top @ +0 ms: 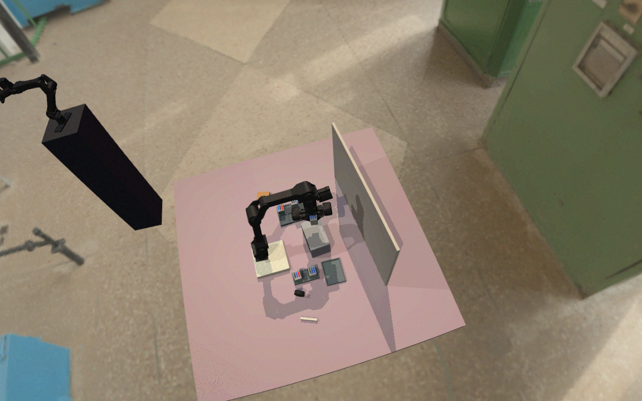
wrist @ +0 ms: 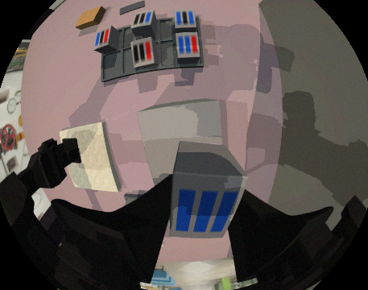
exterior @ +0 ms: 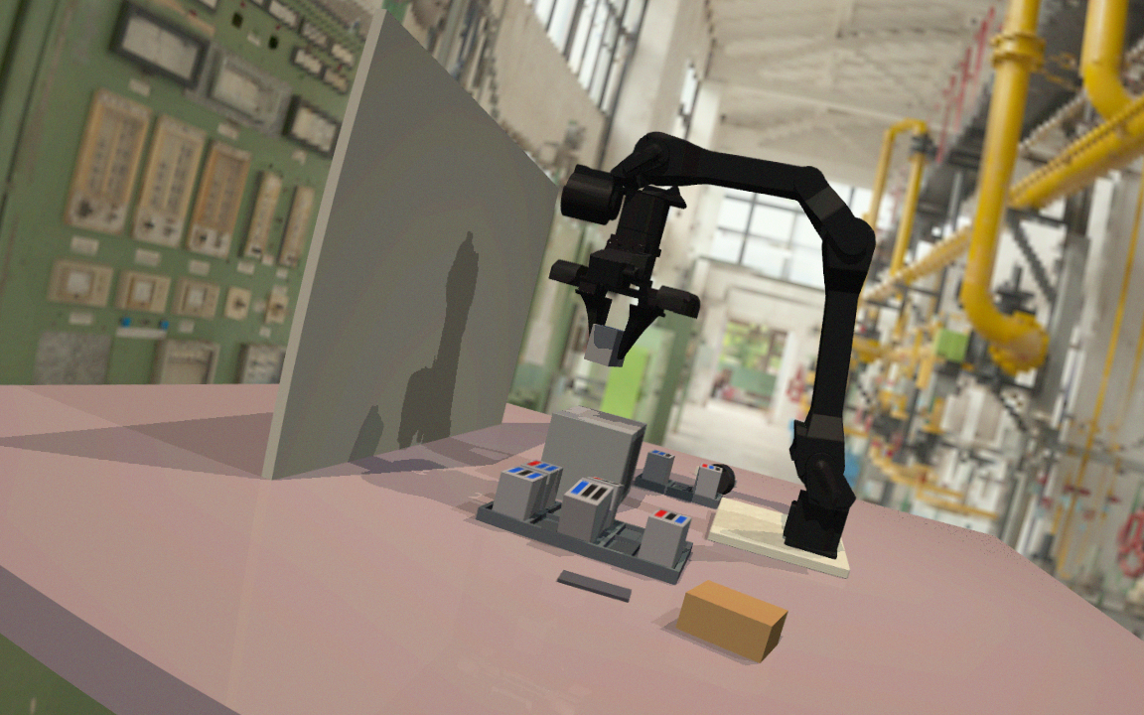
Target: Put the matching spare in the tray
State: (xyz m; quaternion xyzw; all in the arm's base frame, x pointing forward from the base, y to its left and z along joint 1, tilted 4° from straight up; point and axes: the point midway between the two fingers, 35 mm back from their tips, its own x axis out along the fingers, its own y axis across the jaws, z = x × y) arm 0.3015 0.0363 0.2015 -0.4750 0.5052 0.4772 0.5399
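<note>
The dark square tray lies 22 cm to the right of my gripper tip, 18 cm below it and 4 cm ahead of it. The rest, counted from my gripper tip: mounted unit 13 cm below, 2 cm to the right, 1 cm behind; grey wall panel 23 cm ahead, 4 cm above; rack 21 cm to the right, 17 cm below, 10 cm behind.
</note>
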